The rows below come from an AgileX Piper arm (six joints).
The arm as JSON. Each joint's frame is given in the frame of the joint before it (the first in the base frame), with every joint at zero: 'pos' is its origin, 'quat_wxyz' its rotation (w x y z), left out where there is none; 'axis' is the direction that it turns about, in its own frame. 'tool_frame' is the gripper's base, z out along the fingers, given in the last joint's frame.
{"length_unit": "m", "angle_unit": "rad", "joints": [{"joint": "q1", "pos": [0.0, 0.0, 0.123], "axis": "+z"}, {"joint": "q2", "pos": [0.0, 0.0, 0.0], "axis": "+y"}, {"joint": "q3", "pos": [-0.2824, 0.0, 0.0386], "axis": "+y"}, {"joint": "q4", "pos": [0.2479, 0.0, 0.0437], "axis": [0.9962, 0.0, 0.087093]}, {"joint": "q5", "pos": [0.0, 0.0, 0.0], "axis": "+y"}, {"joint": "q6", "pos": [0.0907, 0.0, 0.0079], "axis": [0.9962, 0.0, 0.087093]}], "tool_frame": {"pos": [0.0, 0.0, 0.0], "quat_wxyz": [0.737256, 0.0, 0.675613, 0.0]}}
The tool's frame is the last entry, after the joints.
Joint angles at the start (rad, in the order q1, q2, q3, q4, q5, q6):
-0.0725 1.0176 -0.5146 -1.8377 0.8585 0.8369
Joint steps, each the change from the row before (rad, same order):
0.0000 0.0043 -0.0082 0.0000 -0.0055 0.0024
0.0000 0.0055 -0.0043 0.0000 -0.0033 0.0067
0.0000 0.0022 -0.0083 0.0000 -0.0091 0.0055
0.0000 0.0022 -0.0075 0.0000 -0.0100 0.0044
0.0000 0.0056 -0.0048 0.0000 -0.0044 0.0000
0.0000 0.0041 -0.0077 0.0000 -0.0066 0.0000
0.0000 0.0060 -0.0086 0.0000 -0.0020 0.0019
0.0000 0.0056 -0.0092 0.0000 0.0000 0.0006
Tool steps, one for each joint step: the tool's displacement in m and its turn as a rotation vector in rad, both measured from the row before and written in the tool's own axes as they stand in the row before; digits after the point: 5 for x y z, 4 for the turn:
-0.00195 -0.00089 0.00086 -0.0017 -0.0048 0.0052
-0.00123 0.00025 0.00089 -0.0032 -0.0018 0.0058
-0.00207 -0.00109 0.00058 -0.0030 -0.0079 0.0099
-0.00199 -0.00081 0.00055 -0.0042 -0.0082 0.0082
-0.00136 0.00025 0.00094 -0.0038 -0.0026 -0.0006
-0.00192 -0.00068 0.00083 -0.0027 -0.0055 0.0025
-0.00188 -0.00081 0.00114 0.0001 -0.0022 0.0037
-0.00185 -0.00118 0.00111 0.0023 -0.0012 0.0031

